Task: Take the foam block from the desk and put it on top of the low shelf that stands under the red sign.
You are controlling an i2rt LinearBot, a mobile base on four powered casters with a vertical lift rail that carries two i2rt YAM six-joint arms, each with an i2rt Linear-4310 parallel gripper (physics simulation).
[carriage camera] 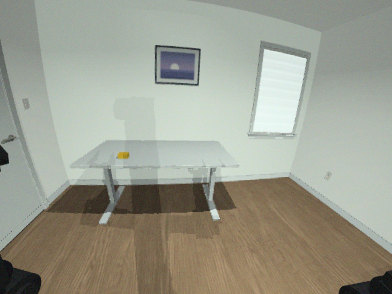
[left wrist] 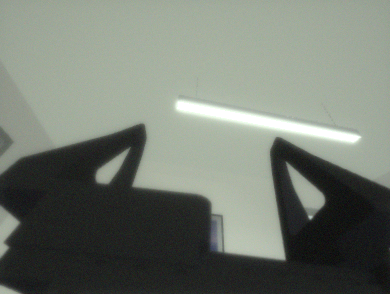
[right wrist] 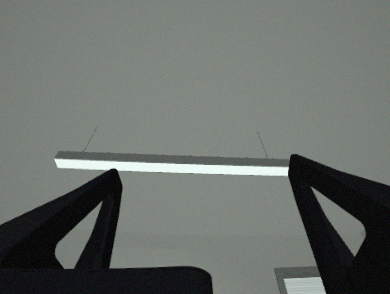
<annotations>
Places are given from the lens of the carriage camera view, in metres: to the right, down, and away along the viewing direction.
framed sunset picture [carriage camera: 175, 65]: -0.25, -0.99, 1.68
white desk [carriage camera: 142, 153]: -0.55, 0.07, 1.47
window with blinds [carriage camera: 282, 71]: 1.26, -1.10, 1.92
The marked spots on the framed sunset picture and the window with blinds are 1.53 m apart.
</annotations>
